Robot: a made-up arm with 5 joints.
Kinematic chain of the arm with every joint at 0, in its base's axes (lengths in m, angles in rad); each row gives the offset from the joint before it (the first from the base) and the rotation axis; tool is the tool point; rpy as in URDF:
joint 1: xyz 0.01 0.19 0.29 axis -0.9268 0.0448 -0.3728
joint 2: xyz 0.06 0 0.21 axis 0.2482 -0.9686 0.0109
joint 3: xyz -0.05 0 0.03 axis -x
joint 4: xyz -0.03 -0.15 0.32 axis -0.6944 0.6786 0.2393
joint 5: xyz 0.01 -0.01 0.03 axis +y
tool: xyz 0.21 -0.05 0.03 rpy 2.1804 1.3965 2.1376
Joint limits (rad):
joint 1: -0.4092..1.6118
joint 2: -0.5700..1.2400
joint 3: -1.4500..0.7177
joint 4: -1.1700..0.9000
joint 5: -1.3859..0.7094
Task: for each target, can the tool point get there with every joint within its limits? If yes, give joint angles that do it. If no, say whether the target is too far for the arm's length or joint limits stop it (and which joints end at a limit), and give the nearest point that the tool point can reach.
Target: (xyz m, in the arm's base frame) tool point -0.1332 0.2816 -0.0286
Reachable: no: joint limits stop it (at a limit: joint 1, joint 3, joint 4, joint 5) | nearest point 0.0720 -0.0899 -0.0189 | short by 0.425 m
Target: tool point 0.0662 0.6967 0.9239
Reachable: yes | joints 1.0639 -0.1408 0.1125 -0.8610 -1.2081
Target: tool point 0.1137 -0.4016 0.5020
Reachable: yes | joints -0.1388 0.3227 -0.9030 -0.4696 -0.4562
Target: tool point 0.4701 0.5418 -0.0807
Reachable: no: joint limits stop it (at a limit: joint 1, joint 3, joint 4, joint 5) | nearest point 0.5673 0.5989 0.1315 | short by 0.240 m
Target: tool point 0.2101 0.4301 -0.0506
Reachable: no: joint limits stop it (at a limit: joint 1, joint 3, joint 4) | nearest point 0.3587 0.7813 0.1330 | short by 0.423 m
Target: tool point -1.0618 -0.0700 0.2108
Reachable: no: too far | nearest point -0.5261 -0.0499 0.4427 | short by 0.584 m
